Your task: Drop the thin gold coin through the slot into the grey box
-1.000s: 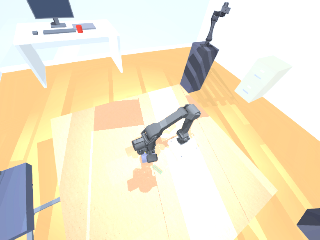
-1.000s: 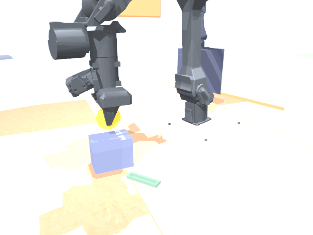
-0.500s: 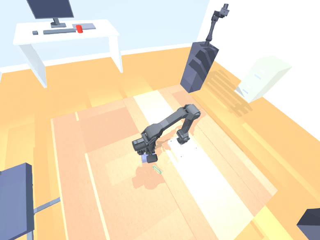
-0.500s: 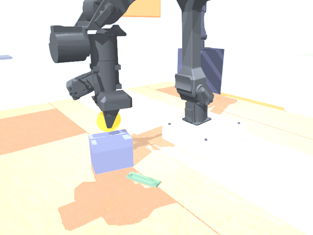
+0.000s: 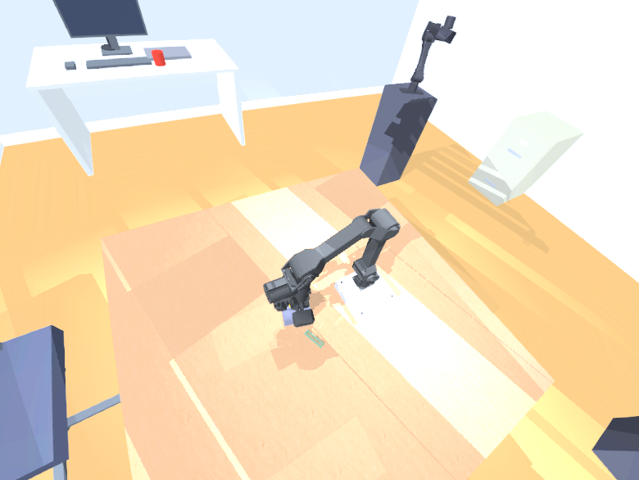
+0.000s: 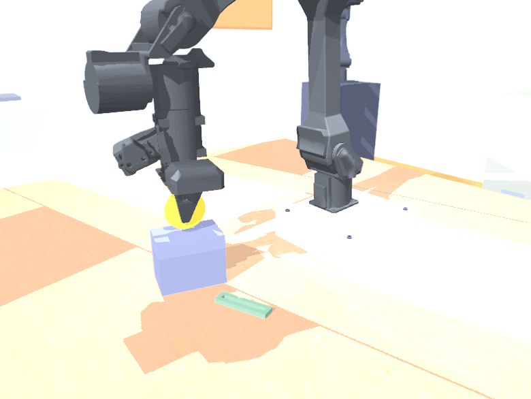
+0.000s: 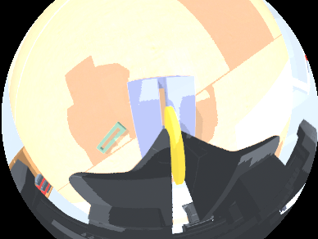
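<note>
The gold coin lies 20 mm above my gripper tip.
</note>
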